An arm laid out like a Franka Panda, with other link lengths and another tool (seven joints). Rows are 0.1 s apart.
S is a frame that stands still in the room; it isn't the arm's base.
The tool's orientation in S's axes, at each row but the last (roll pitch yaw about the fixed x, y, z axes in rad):
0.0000, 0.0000, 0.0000
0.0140, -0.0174, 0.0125
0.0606, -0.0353, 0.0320
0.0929, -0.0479, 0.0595
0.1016, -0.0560, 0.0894
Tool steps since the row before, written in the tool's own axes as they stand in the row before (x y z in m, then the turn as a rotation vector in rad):
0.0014, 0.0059, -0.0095, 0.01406, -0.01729, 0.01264
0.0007, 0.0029, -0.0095, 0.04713, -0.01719, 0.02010
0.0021, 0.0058, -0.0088, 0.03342, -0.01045, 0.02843
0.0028, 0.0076, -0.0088, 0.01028, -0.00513, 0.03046
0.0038, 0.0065, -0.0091, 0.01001, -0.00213, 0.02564
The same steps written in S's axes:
0.0014, 0.0059, -0.0095, 0.01406, -0.01729, 0.01264
0.0008, 0.0030, -0.0094, 0.04699, -0.01688, 0.02067
0.0022, 0.0064, -0.0084, 0.03279, -0.01111, 0.02891
0.0027, 0.0086, -0.0079, 0.00929, -0.00739, 0.03031
0.0036, 0.0077, -0.0082, 0.00897, -0.00393, 0.02581

